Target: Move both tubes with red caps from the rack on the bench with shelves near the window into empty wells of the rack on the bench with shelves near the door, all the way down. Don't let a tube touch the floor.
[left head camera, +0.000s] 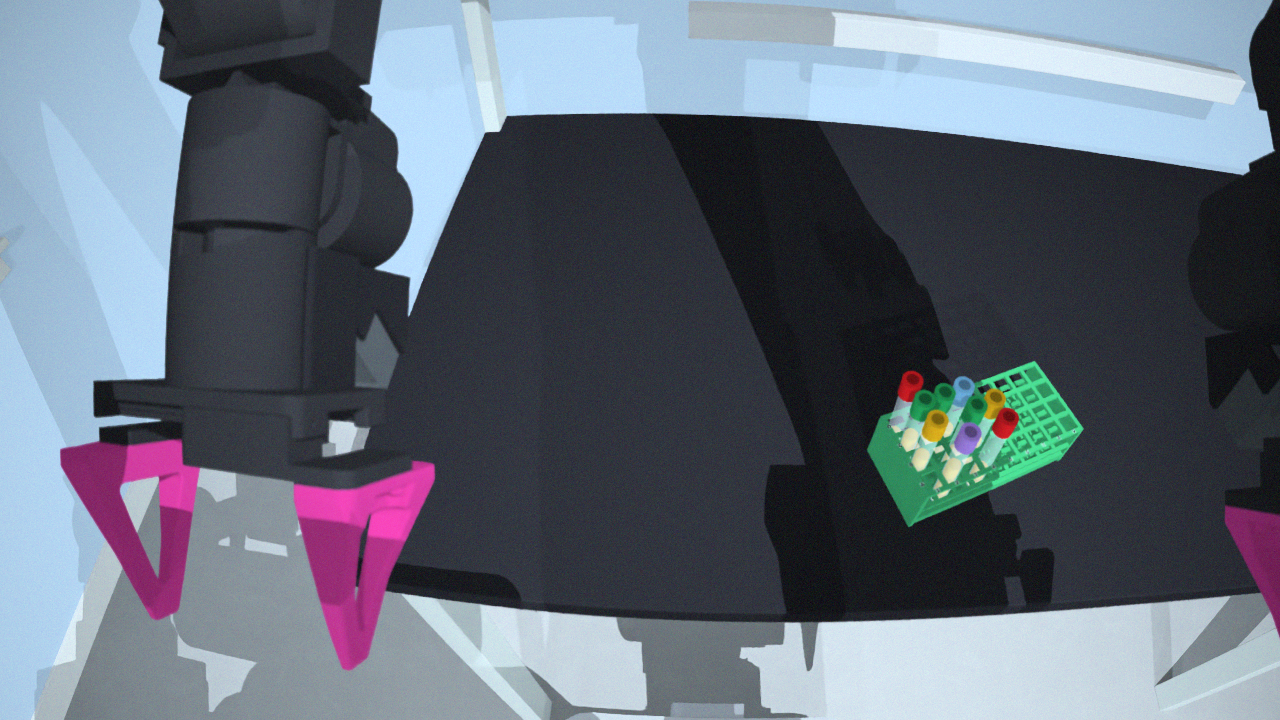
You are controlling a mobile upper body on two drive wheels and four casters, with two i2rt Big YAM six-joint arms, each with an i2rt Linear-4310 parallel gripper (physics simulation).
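Frame: origin at the left arm's base, x down, y right, z back, level; metres.
Seen in the pictures: left gripper, fingertip midpoint: (251, 639).
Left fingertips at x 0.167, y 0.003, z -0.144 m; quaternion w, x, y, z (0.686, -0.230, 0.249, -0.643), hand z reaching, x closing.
A point is followed by its place in that frame.
A green rack (902, 474) @(x 0.457, y 0.361, z -0.405 m) stands on the dark bench top (608, 358) @(x 0.496, y 0.084, z -0.561 m) at the right of the picture. One red-capped tube (910, 385) @(x 0.377, y 0.352, z -0.443 m) stands upright at the rack's far left corner. A second red-capped tube (1006, 423) @(x 0.377, y 0.434, z -0.405 m) stands near the middle of its near side. Tubes with green, blue, yellow and purple caps stand around them; the rack's right part shows empty wells. Whether this bench is by the window or the door cannot be told. My left gripper (259, 641) @(x 0.167, y 0.003, z -0.144 m) is open and empty, left of the bench. My right gripper (1260, 550) is partly cut off at the right edge, its finger spread outward.
A white bar (1029, 55) @(x 0.321, y 0.660, z -1.007 m) runs along the wall behind the bench. A pale upright post (484, 71) @(x 0.386, y -0.135, z -1.004 m) stands at the bench's far left corner. Pale slanted struts (478, 649) @(x 0.807, y -0.089, z -0.324 m) show below the bench's near edge. Arm shadows fall across the bench top beside and over the rack.
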